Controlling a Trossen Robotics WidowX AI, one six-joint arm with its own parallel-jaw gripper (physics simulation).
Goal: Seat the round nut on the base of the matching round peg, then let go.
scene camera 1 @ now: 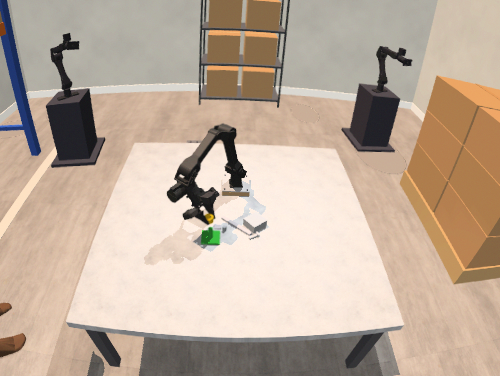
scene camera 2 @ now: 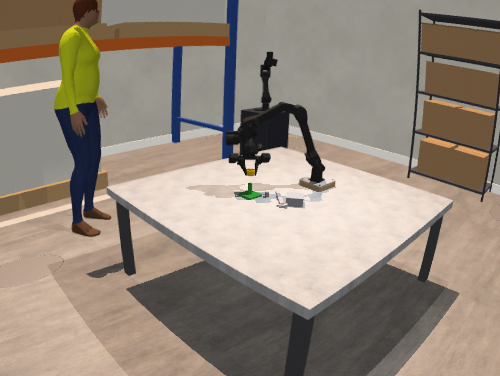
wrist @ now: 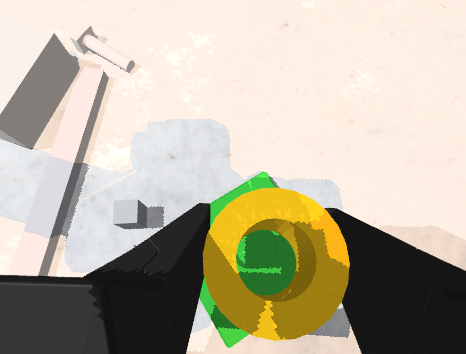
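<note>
The yellow round nut [scene camera 1: 209,218] [scene camera 2: 250,173] [wrist: 332,280] is level between the fingertips of my gripper [scene camera 1: 208,218] [scene camera 2: 250,170] [wrist: 265,217], which is shut on it. The green round peg [scene camera 1: 210,231] [scene camera 2: 250,187] stands upright on its square green base [scene camera 1: 215,240] [scene camera 2: 250,195] [wrist: 249,186] on the table. In scene camera 2 the nut is above the peg with a small gap. In the wrist view green shows through the nut's hole, with a faint round outline toward its upper left; the nut hides much of the base.
A small grey cube [scene camera 1: 224,228] [wrist: 126,213] lies near the green base. Farther off are a long thin bar [scene camera 1: 237,226] [wrist: 65,165], a grey block [scene camera 1: 255,222] [scene camera 2: 294,202] [wrist: 37,92] and a short rod [scene camera 1: 254,237] [wrist: 110,52]. All are on the table [scene camera 1: 280,290] [scene camera 2: 320,245].
</note>
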